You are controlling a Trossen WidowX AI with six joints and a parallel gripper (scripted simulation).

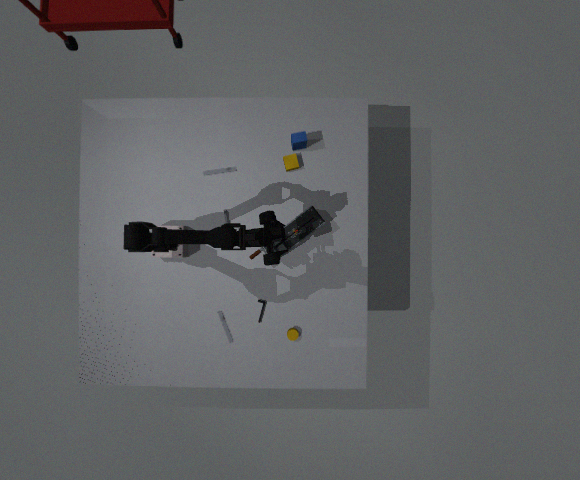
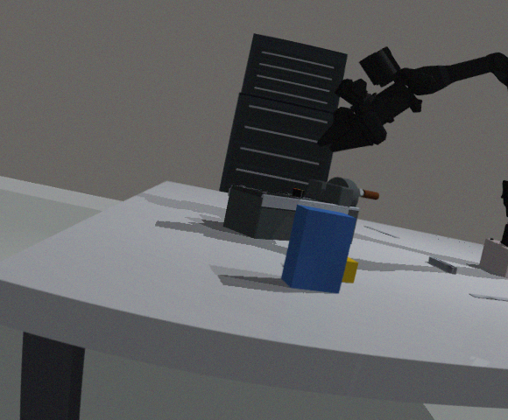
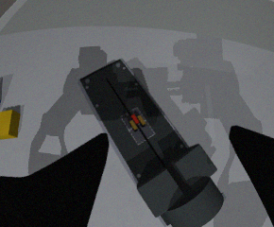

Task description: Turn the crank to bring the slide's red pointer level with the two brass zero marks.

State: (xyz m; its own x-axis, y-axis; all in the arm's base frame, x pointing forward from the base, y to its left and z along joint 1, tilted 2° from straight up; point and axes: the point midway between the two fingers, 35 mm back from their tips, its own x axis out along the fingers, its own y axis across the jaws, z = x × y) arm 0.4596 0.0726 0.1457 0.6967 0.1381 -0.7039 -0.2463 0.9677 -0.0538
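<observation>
My gripper tip is now 12 cm past the brown crank handle, 8 cm to the left of it and 7 cm above it. The rest, counted from my gripper tip: red pointer: 9 cm below, 4 cm ahead, 3 cm to the left; black hex key: 31 cm to the right, 17 cm below, 7 cm behind; yellow block: 33 cm to the left, 16 cm below, 3 cm behind.
</observation>
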